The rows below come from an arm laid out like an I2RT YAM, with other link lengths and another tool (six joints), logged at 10 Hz.
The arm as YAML. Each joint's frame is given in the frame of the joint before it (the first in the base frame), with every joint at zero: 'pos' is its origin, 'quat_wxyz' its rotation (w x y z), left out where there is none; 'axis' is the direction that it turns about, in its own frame. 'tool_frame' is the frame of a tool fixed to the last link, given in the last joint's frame.
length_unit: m
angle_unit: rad
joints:
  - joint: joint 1
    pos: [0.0, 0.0, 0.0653]
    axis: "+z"
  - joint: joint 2
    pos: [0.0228, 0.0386, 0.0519]
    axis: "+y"
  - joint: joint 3
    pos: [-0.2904, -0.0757, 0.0]
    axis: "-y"
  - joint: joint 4
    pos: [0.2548, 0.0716, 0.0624]
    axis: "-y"
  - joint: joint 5
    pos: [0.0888, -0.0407, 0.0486]
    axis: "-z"
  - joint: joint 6
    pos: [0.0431, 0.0, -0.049]
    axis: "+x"
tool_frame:
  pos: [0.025, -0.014, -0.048]
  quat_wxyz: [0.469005, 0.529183, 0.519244, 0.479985]
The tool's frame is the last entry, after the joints.
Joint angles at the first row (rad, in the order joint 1, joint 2, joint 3, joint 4, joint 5, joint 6):
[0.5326, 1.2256, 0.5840, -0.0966, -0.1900, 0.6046]
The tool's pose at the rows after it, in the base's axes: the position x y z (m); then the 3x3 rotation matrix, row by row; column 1 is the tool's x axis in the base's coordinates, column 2 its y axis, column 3 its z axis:
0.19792, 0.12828, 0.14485; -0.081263, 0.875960, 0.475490; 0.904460, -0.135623, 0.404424; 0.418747, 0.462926, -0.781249
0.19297, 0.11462, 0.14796; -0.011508, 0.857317, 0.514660; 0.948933, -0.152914, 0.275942; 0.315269, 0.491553, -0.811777
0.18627, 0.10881, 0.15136; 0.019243, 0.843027, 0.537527; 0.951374, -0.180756, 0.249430; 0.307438, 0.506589, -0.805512
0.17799, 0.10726, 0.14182; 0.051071, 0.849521, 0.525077; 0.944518, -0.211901, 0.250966; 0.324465, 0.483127, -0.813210
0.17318, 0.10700, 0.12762; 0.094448, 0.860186, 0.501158; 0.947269, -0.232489, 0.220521; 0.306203, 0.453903, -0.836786
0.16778, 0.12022, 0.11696; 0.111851, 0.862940, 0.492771; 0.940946, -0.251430, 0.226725; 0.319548, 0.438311, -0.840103
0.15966, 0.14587, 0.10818; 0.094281, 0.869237, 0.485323; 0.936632, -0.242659, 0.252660; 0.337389, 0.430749, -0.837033
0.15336, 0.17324, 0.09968; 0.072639, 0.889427, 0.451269; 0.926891, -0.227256, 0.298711; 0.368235, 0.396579, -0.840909
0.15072, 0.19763, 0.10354; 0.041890, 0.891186, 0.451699; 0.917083, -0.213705, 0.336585; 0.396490, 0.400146, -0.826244
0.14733, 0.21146, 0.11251; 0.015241, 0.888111, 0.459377; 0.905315, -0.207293, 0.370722; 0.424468, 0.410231, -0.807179
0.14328, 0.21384, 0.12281; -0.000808, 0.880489, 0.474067; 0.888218, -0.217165, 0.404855; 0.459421, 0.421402, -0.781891
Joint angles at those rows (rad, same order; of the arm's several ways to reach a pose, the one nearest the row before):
[0.5233, 1.2130, 0.5930, -0.2021, -0.0570, 0.5790]
[0.5231, 1.1756, 0.6021, -0.2914, 0.0737, 0.5707]
[0.5227, 1.1254, 0.5877, -0.3191, 0.1095, 0.5891]
[0.5261, 1.1099, 0.5448, -0.3069, 0.1072, 0.6297]
[0.5362, 1.1388, 0.5125, -0.2915, 0.1300, 0.6669]
[0.5986, 1.1750, 0.4889, -0.2456, 0.1595, 0.7410]
[0.7147, 1.2346, 0.4846, -0.1885, 0.2028, 0.8302]
[0.8079, 1.3225, 0.5017, -0.1295, 0.2000, 0.9064]
[0.8818, 1.3683, 0.5443, -0.1055, 0.2176, 0.9507]
[0.9261, 1.3662, 0.5735, -0.1064, 0.2286, 0.9722]
[0.9433, 1.3208, 0.5726, -0.1093, 0.2308, 0.9837]

